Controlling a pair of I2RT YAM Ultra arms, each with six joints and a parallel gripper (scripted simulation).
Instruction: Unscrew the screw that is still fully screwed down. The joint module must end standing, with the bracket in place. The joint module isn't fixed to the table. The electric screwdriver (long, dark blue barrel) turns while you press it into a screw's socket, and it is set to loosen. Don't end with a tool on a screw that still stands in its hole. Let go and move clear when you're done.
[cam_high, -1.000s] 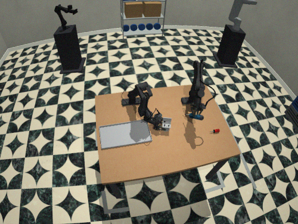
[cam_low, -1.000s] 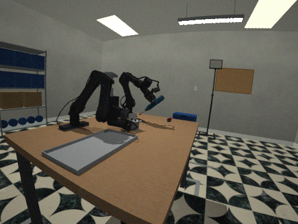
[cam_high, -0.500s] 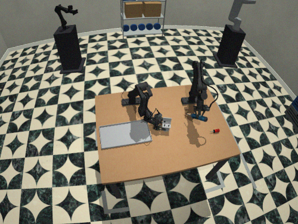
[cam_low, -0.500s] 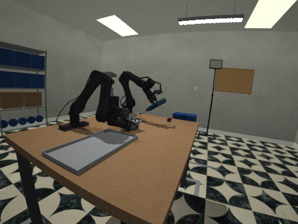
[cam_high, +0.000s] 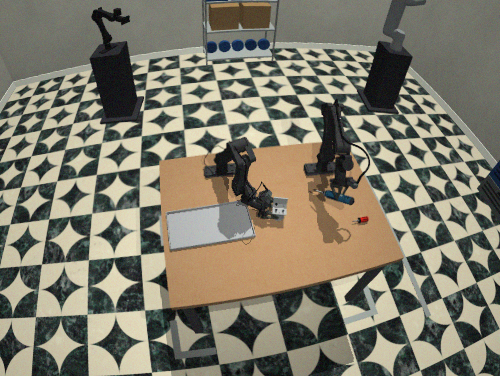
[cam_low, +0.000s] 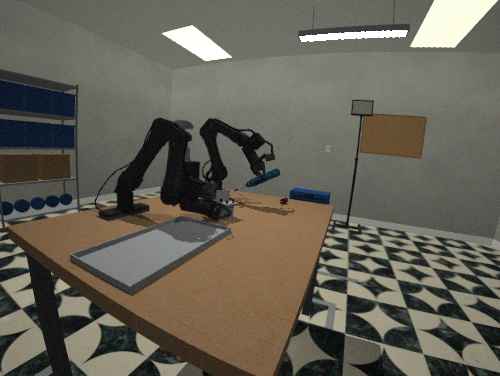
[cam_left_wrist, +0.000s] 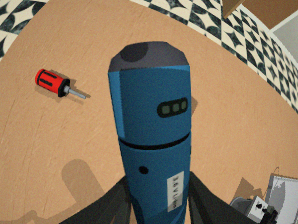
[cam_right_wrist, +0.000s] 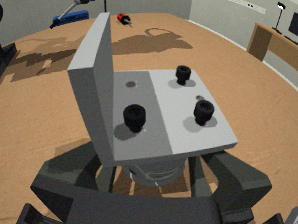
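The grey l-shaped bracket lies 5 cm above my right hand. The rest, counted from my right hand: red-handled screwdriver 45 cm to the left, 6 cm ahead, 1 cm below; screw 20 cm to the left, 10 cm behind, 6 cm above; grey tray 35 cm to the right, 4 cm ahead, 2 cm below.
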